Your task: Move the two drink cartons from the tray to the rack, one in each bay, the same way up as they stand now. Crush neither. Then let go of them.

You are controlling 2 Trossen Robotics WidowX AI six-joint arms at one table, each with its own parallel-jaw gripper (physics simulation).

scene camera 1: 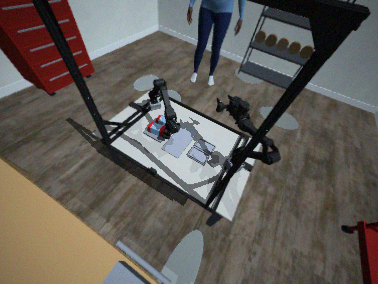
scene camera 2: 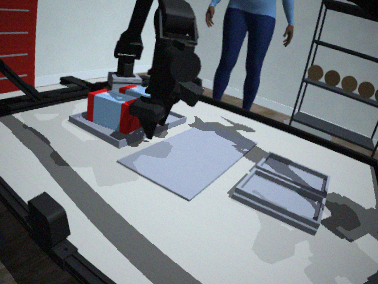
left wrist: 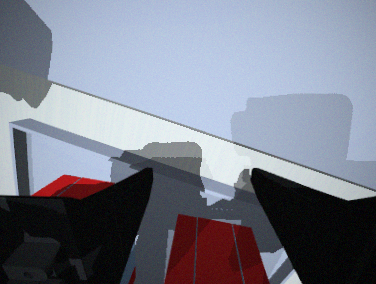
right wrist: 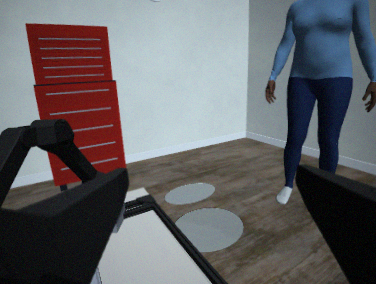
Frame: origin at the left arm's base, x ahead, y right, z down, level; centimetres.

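Seen in the pictures: left gripper, between the fingertips: [scene camera 2: 155, 131] [left wrist: 202, 173]; right gripper, between the fingertips: [scene camera 1: 222, 96] [right wrist: 211, 174]; left arm's base, origin of its link: [scene camera 1: 154, 101] [scene camera 2: 124, 75].
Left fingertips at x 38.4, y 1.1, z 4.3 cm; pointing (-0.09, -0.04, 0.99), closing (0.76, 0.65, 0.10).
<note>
Offsets run from my left fingertips to a thing's top centre.
Two light-blue cartons with red ends sit side by side in the grey tray [scene camera 1: 149, 136] [scene camera 2: 95, 133] [left wrist: 70, 135]: the near one {dy +8.4, dx -6.7, dz -6.2 cm} [scene camera 1: 156, 129] [scene camera 2: 107, 110] [left wrist: 215, 252] and the far one {dy -0.3, dx -11.9, dz -6.2 cm} [scene camera 1: 160, 119] [scene camera 2: 135, 90] [left wrist: 75, 186], partly hidden by the arm in scene camera 2. My left gripper [scene camera 1: 169, 134] [scene camera 2: 157, 128] [left wrist: 202, 173] is partly open at the cartons' right ends; in the left wrist view one carton's red end shows between its fingers, not gripped. My right gripper [scene camera 1: 224, 103] [right wrist: 211, 174] is open, high beyond the table's back edge. The two-bay rack {dy -18.3, dx +25.4, dz -0.8 cm} [scene camera 2: 275, 214] holds no carton.
A flat blue-grey panel [scene camera 1: 176, 145] [scene camera 2: 185, 165] [left wrist: 150, 50] lies between the tray and the rack. Dark frame posts and rails surround the table. A person [scene camera 1: 214, 35] [scene camera 2: 250, 55] [right wrist: 320, 60] stands behind it, beside a shelf unit farther right.
</note>
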